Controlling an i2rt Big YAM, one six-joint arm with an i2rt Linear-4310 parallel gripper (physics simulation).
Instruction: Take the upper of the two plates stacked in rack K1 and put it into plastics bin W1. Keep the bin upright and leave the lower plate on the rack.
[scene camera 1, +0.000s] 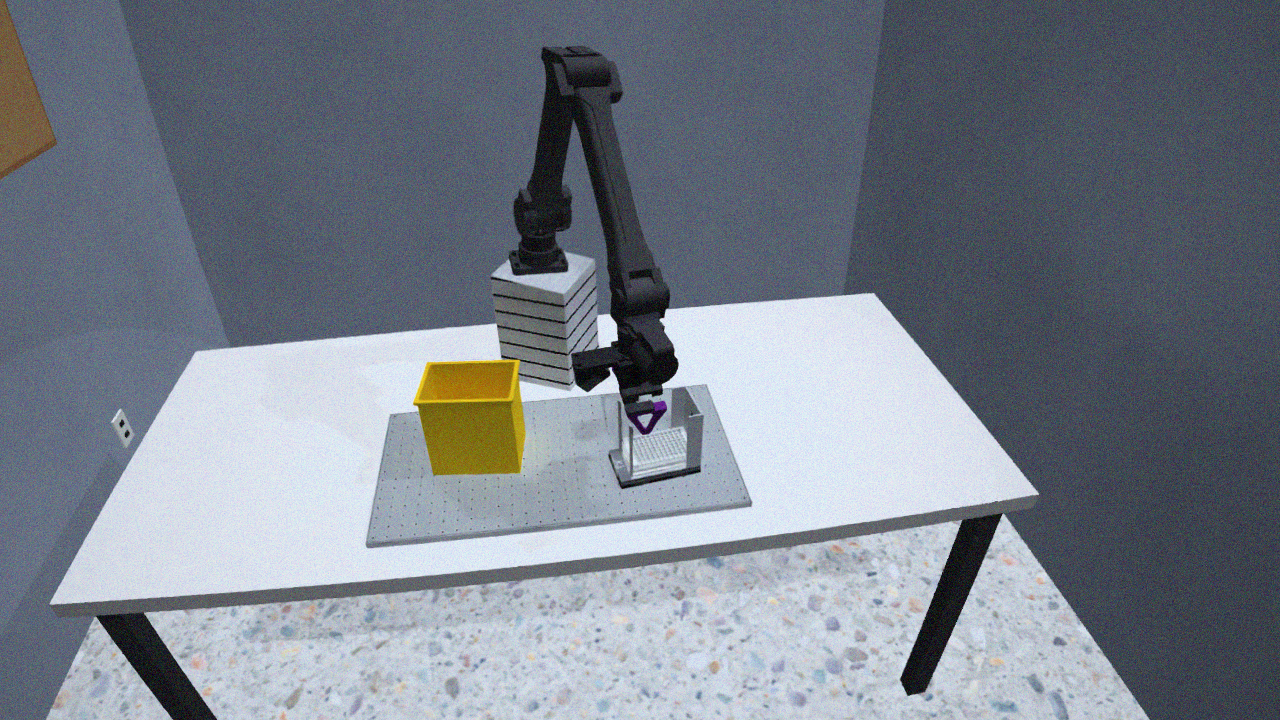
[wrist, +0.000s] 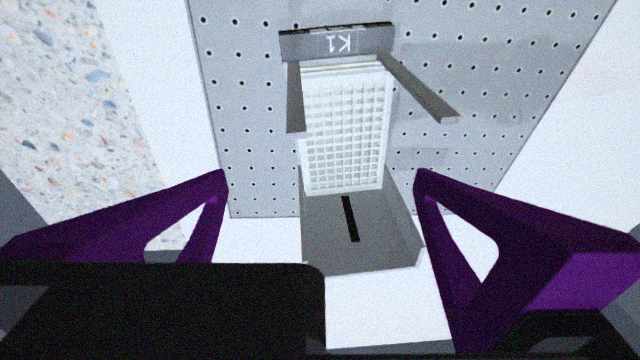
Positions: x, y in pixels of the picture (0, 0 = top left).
Scene:
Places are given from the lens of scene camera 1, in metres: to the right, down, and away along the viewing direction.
my gripper (scene camera 1: 639, 415): 0.00, 0.10, 1.30
yellow plastics bin W1 (scene camera 1: 471, 413): -0.30, 0.10, 1.31

